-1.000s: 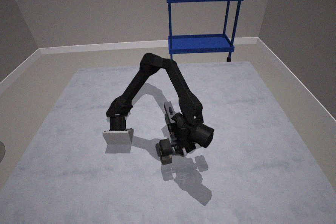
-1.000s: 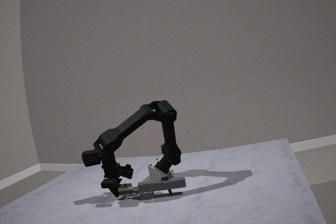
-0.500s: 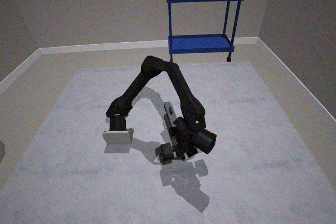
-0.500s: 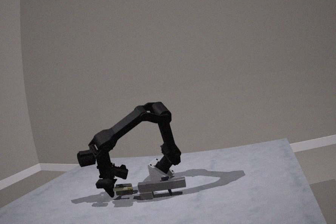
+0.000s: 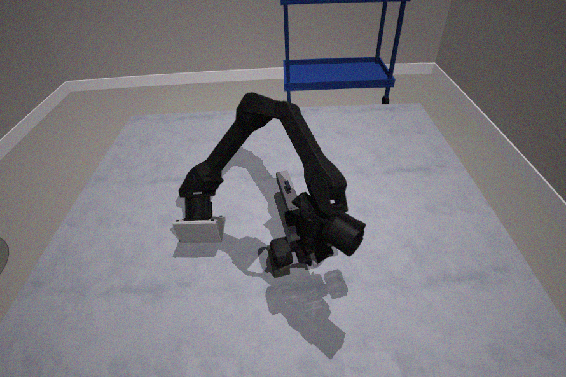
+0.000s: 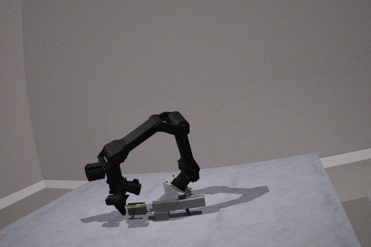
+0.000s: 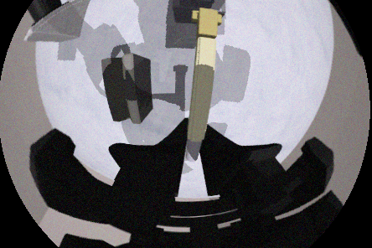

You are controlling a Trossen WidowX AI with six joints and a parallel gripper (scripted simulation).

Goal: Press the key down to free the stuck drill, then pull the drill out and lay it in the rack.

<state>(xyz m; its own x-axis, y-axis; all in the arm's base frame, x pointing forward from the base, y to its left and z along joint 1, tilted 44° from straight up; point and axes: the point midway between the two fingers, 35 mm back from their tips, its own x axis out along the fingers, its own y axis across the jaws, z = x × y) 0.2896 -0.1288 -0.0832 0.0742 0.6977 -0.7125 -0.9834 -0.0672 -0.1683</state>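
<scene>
My gripper tip is 4 cm to the right of the drill, 3 cm below it and 1 cm past it. Also, from my gripper tip: blue key (22 cm to the left, 4 cm behind, 3 cm above); grey housing block (20 cm to the left, 4 cm behind, 2 cm above); rack (8 cm behind, 2 cm to the left, 1 cm below).
</scene>
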